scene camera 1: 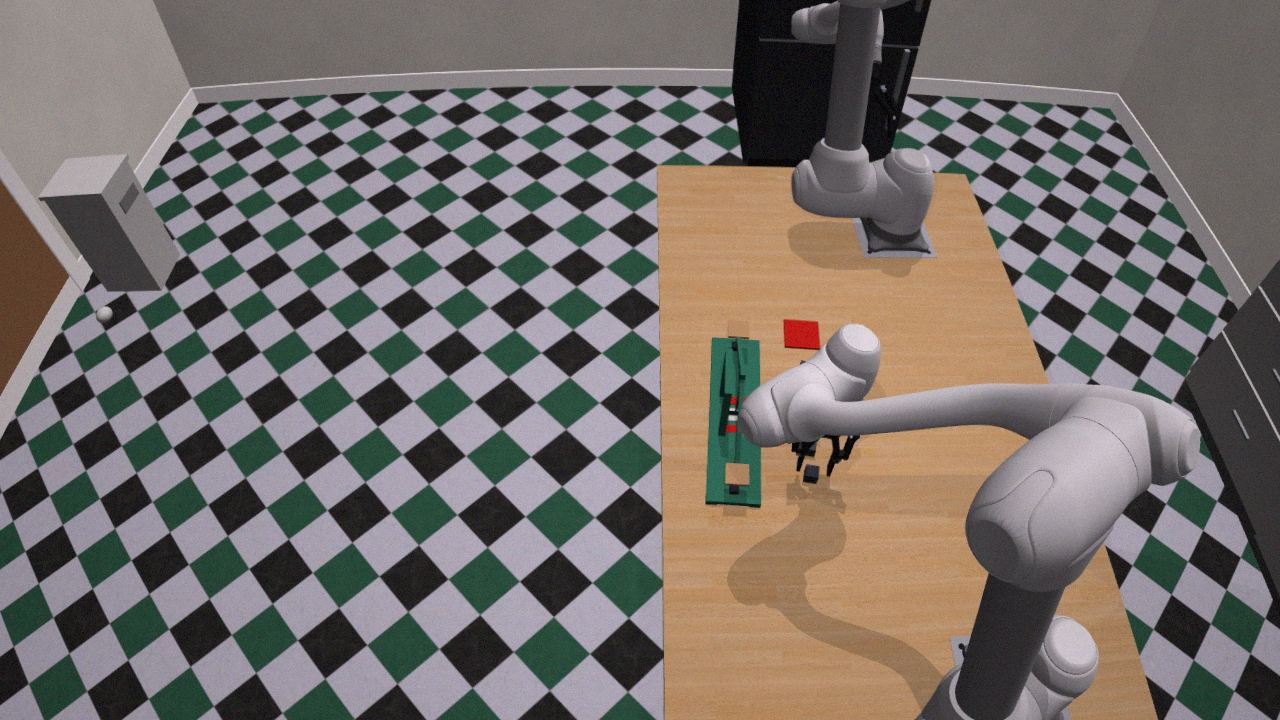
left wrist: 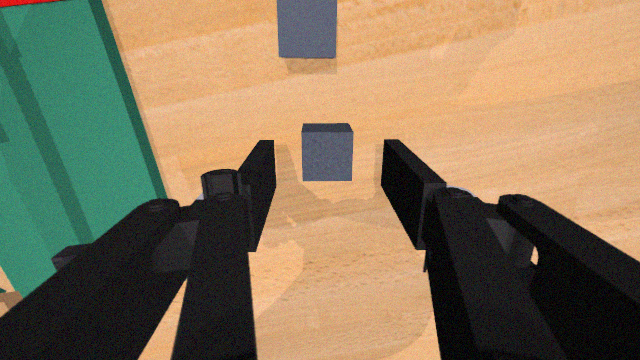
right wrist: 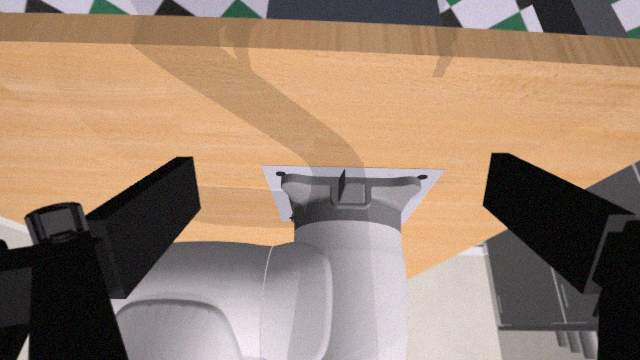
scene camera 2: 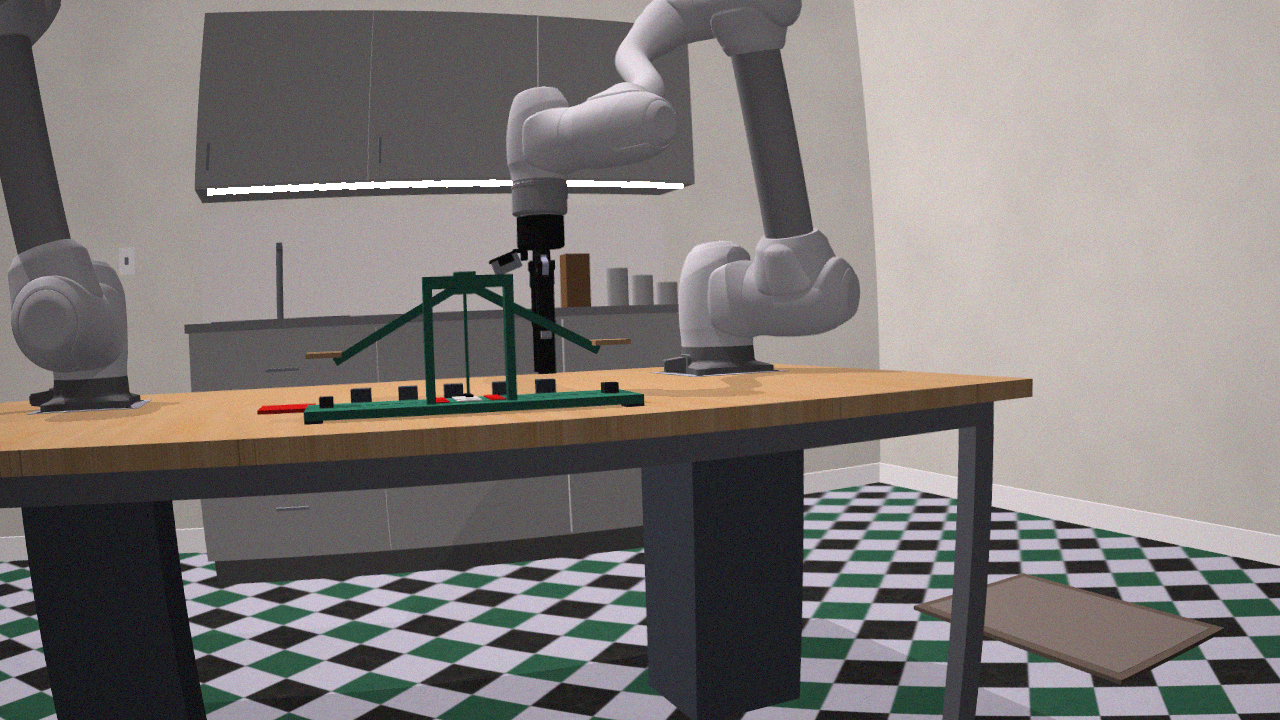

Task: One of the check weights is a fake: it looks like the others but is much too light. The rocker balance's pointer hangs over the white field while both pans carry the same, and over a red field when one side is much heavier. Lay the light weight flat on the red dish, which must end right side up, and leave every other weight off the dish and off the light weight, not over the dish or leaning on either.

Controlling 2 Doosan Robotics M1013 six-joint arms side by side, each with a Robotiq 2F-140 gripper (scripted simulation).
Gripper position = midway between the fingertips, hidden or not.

I see my left gripper (scene camera 2: pixel 545 372), my right gripper (scene camera 1: pixel 867 135), a green rocker balance (scene camera 2: pixel 610 394), a red dish (scene camera 1: pixel 799 334) and an arm base plate (scene camera 1: pixel 857 222).
The green rocker balance also shows in scene camera 1 (scene camera 1: pixel 724 362) and in the left wrist view (left wrist: pixel 83 160). My left gripper shows as well in scene camera 1 (scene camera 1: pixel 813 468) and in the left wrist view (left wrist: pixel 328 163). My right gripper shows as well in the right wrist view (right wrist: pixel 341 181). The left wrist view misses the red dish: it is out of frame.
